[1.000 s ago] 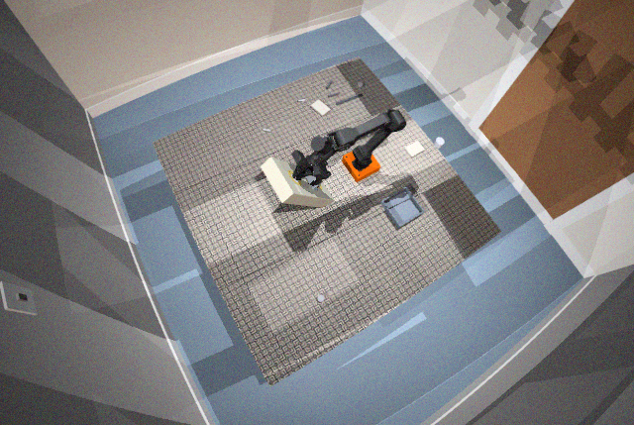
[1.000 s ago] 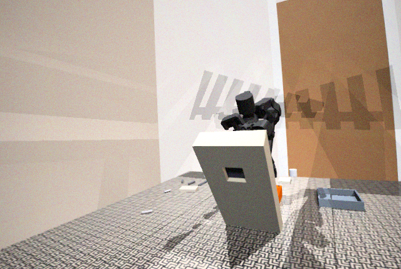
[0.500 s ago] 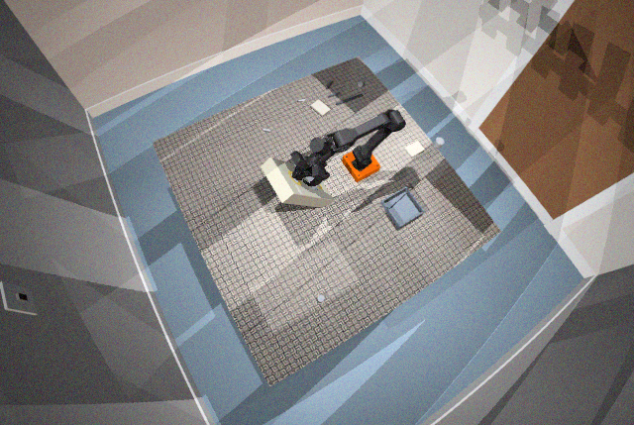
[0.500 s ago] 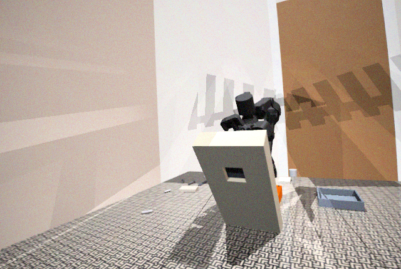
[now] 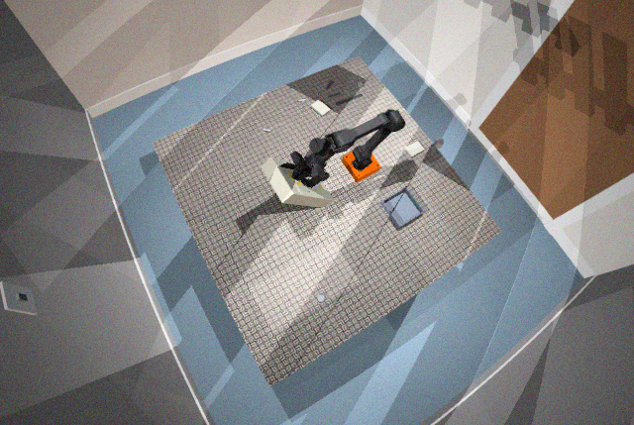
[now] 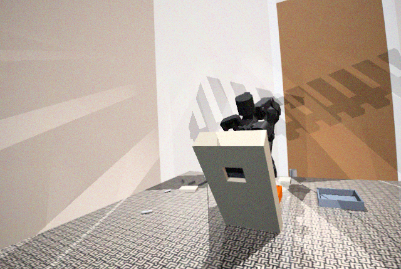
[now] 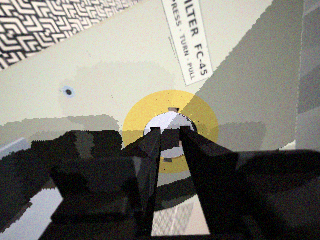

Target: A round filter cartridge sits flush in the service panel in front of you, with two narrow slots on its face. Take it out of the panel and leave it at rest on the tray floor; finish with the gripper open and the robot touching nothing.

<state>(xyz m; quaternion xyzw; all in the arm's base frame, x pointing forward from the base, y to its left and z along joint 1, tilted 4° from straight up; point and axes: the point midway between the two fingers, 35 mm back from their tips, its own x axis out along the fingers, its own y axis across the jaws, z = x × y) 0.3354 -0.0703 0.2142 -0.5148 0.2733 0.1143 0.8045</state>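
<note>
My gripper tip is 1 cm short of the round filter cartridge and 1 cm above it. Also, from my gripper tip: beige service panel (8 cm below, 4 cm behind, 1 cm to the left); then light blue tray (39 cm behind, 35 cm to the left, 23 cm below).
</note>
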